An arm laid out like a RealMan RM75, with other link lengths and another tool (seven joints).
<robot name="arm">
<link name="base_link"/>
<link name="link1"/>
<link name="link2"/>
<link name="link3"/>
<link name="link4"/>
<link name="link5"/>
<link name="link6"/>
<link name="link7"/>
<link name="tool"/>
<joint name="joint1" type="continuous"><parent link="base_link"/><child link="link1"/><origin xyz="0 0 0.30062"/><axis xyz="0 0 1"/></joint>
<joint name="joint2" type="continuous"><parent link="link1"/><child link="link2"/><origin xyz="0 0 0" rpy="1.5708 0 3.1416"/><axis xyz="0 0 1"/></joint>
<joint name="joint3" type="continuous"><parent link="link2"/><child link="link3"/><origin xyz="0 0.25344 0" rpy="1.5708 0 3.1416"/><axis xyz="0 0 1"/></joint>
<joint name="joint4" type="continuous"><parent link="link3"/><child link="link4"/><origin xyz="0 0 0" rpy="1.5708 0 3.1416"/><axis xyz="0 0 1"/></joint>
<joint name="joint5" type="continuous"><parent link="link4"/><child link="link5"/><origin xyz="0 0.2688 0" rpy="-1.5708 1.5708 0"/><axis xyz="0 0 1"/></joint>
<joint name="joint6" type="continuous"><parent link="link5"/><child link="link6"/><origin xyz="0 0 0" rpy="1.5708 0 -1.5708"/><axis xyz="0 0 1"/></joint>
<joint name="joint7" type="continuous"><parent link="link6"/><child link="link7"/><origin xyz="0 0.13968 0" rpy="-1.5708 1.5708 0"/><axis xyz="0 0 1"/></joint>
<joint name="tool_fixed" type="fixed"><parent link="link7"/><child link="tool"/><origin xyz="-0.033 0.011 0.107" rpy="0 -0.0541 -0.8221"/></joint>
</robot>
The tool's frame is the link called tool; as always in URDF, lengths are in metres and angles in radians. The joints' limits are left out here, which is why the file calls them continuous.
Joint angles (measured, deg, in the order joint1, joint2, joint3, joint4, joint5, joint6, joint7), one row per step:
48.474 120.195 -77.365 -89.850 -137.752 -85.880 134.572
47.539 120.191 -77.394 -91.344 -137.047 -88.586 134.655
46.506 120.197 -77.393 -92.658 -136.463 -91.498 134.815
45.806 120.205 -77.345 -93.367 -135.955 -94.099 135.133
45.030 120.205 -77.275 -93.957 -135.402 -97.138 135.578
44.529 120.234 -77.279 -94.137 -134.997 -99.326 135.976
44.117 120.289 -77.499 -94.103 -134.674 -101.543 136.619
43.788 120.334 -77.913 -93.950 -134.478 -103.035 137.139
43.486 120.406 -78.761 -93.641 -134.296 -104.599 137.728
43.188 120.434 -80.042 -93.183 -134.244 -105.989 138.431
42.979 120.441 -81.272 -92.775 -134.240 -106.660 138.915
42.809 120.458 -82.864 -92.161 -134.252 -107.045 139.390
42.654 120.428 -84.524 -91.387 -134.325 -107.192 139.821
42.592 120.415 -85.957 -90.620 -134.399 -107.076 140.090
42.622 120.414 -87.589 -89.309 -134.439 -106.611 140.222
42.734 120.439 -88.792 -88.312 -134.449 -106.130 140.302
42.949 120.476 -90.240 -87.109 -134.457 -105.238 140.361
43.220 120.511 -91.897 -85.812 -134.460 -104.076 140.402
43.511 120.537 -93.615 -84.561 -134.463 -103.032 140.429
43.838 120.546 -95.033 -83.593 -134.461 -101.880 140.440
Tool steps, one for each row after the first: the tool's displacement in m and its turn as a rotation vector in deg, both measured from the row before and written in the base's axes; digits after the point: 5 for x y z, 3 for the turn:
0.00542 -0.01165 0.00192 -1.764 -0.777 -0.363
0.00780 -0.01198 0.00183 -1.906 -1.002 -0.755
0.00723 -0.01041 0.00093 -1.879 -0.931 -1.016
0.00907 -0.01203 0.00110 -2.262 -1.157 -1.410
0.00676 -0.00897 0.00020 -1.798 -0.877 -1.195
0.00693 -0.00964 -0.00078 -1.985 -1.067 -1.428
0.00537 -0.00735 -0.00150 -1.537 -0.909 -1.073
0.00584 -0.00900 -0.00305 -1.926 -1.240 -1.042
0.00650 -0.00928 -0.00415 -1.979 -1.567 -1.038
0.00442 -0.00638 -0.00401 -1.363 -1.186 -0.558
0.00448 -0.00654 -0.00557 -1.453 -1.299 -0.437
0.00498 -0.00569 -0.00582 -1.309 -1.338 -0.432
0.00386 -0.00412 -0.00537 -1.008 -1.049 -0.229
0.00474 -0.00380 -0.00720 -1.158 -1.091 -0.287
0.00283 -0.00247 -0.00558 -0.782 -0.712 -0.097
0.00249 -0.00196 -0.00715 -0.713 -0.673 0.073
0.00245 -0.00183 -0.00816 -0.666 -0.679 0.239
0.00290 -0.00245 -0.00787 -0.747 -0.806 0.317
0.00134 -0.00097 -0.00679 -0.367 -0.474 0.489

